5 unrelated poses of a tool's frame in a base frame.
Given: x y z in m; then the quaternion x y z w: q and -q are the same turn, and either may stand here.
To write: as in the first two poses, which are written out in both.
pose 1, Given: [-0.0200, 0.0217, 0.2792, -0.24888, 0.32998, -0.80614, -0.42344]
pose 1, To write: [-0.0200, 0.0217, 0.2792, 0.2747, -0.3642, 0.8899, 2.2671]
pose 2, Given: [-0.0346, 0.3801, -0.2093, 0.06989, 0.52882, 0.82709, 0.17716]
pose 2, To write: [-0.0346, 0.3801, -0.2093, 0.0710, 0.5373, 0.8404, 2.7854]
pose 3, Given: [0.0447, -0.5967, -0.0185, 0.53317, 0.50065, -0.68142, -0.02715]
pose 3, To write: [0.0447, -0.5967, -0.0185, -0.5334, -0.5008, 0.6817, 3.0873]
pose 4, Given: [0.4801, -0.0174, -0.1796, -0.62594, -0.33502, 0.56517, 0.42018]
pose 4, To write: [0.4801, -0.0174, -0.1796, -0.6898, -0.3692, 0.6228, 2.2743]
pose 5, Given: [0.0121, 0.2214, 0.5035, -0.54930, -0.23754, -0.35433, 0.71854]
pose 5, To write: [0.0121, 0.2214, 0.5035, -0.7898, -0.3415, -0.5095, 1.5382]
